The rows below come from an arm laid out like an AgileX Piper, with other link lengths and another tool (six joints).
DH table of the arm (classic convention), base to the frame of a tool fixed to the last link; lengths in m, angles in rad. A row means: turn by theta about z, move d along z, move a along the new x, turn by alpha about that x. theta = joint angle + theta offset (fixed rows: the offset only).
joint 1: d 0.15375; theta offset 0; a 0; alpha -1.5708
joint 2: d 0; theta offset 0.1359; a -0.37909; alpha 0
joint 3: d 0; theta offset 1.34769; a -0.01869; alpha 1.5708
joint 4: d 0.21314; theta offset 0; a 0; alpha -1.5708
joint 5: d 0; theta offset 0; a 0; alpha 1.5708
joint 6: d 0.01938; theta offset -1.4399; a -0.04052; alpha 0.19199
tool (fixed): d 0.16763; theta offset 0; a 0; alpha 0
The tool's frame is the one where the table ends.
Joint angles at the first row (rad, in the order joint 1, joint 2, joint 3, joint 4, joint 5, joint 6):
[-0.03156 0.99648 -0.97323 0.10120 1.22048 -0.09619]
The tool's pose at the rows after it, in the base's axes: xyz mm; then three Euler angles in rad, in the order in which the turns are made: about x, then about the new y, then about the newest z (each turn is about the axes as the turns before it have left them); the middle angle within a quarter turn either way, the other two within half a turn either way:
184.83 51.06 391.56 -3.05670 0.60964 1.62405
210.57 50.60 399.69 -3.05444 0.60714 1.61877
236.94 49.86 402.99 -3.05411 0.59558 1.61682
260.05 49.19 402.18 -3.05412 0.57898 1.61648
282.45 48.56 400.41 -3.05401 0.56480 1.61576
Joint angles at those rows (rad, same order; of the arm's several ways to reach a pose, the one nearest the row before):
[-0.03159 1.07860 -1.05611 0.10709 1.22049 -0.10994]
[-0.03152 1.15161 -1.12768 0.10816 1.22162 -0.11463]
[-0.03156 1.22745 -1.19192 0.10817 1.22166 -0.11753]
[-0.03159 1.29512 -1.24287 0.10819 1.22163 -0.11944]
[-0.03154 1.35969 -1.29341 0.10817 1.22186 -0.12136]

